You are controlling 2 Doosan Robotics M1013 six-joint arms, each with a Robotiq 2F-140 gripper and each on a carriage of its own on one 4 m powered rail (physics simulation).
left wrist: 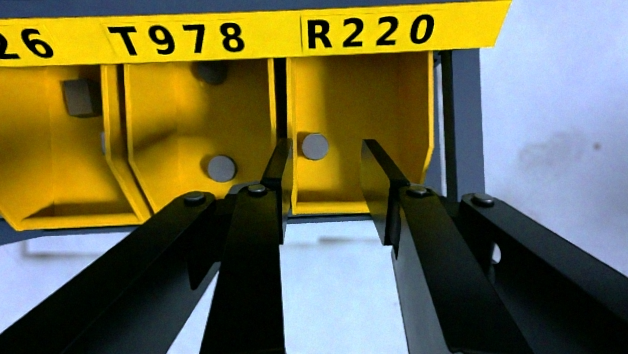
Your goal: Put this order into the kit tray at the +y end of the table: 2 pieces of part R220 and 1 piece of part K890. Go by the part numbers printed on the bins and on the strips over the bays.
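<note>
The R220 bin (360,100) is yellow and sits at the right end of the bin row, under its printed strip (370,32). One grey round piece (315,146) shows in it, close to its left wall. My left gripper (326,161) is open above the front part of this bin. Its left finger overlaps the bin's left wall in the view, its right finger is over the bin's inside, and the piece shows between them, nearer the left finger. The K890 bin, the kit tray and my right gripper do not show in this view.
The T978 bin (165,115) stands directly left, with two grey round pieces (221,168) (212,72). Further left, a bin whose label ends in 26 holds a grey block (80,98). A dark rack post (467,125) runs along the right side of the R220 bin.
</note>
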